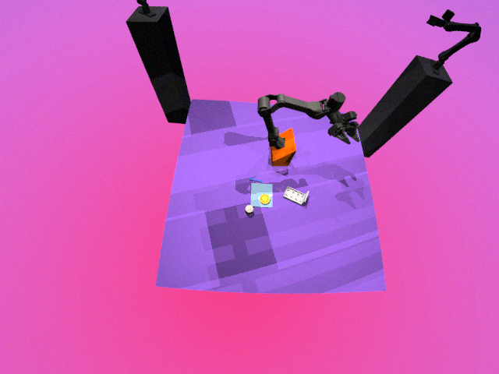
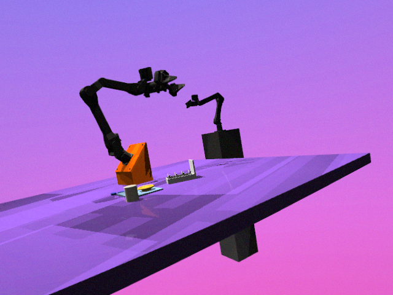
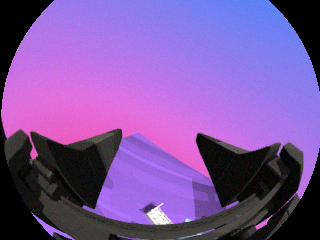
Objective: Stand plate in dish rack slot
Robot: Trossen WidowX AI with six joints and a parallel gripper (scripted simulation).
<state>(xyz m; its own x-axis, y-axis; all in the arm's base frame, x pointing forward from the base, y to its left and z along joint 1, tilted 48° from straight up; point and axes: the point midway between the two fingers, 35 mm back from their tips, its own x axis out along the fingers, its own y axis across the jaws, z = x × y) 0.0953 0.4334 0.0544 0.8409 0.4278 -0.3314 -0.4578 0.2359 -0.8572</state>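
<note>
The plate lies 15 cm ahead of my gripper tip, 34 cm to the right of it and 44 cm below it. Also, from my gripper tip: white cylinder 23 cm ahead, 42 cm to the right, 43 cm below; pale blue mat 13 cm ahead, 35 cm to the right, 45 cm below; dish rack 11 cm ahead, 16 cm to the right, 43 cm below.
</note>
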